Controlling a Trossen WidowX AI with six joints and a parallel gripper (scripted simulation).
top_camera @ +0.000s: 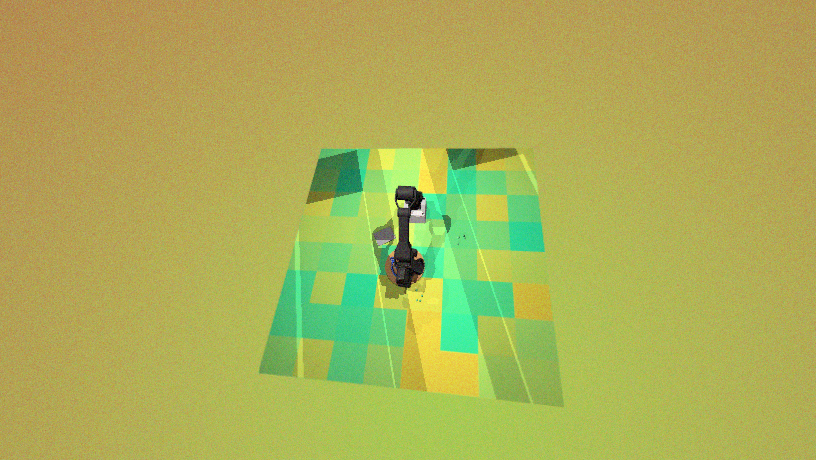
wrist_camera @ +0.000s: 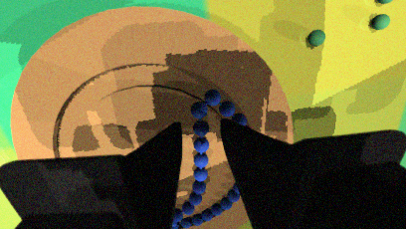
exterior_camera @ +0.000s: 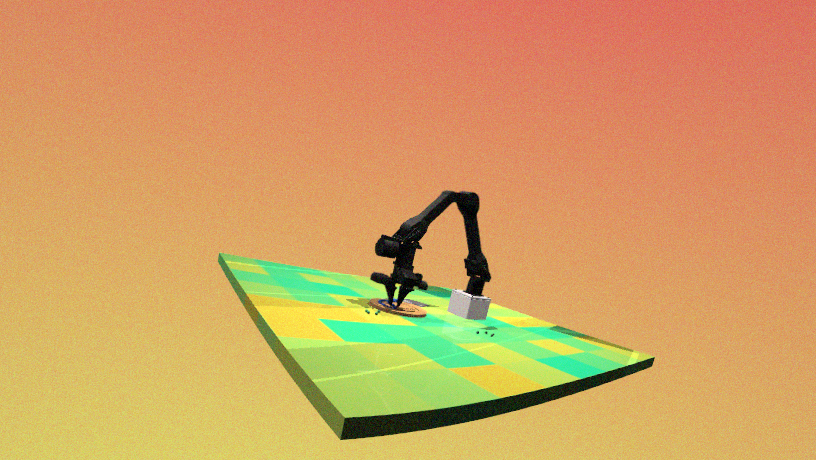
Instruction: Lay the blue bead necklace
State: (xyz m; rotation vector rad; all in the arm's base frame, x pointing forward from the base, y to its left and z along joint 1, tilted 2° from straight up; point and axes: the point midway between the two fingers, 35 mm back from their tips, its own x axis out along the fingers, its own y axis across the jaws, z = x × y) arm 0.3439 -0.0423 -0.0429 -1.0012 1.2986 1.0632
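Now: the round bead board 4 cm behind my gripper tip, 2 cm to the right of it and 1 cm below it. From my gripper tip the other things lie so: flat grey piece 21 cm behind, 13 cm to the right, 1 cm below.
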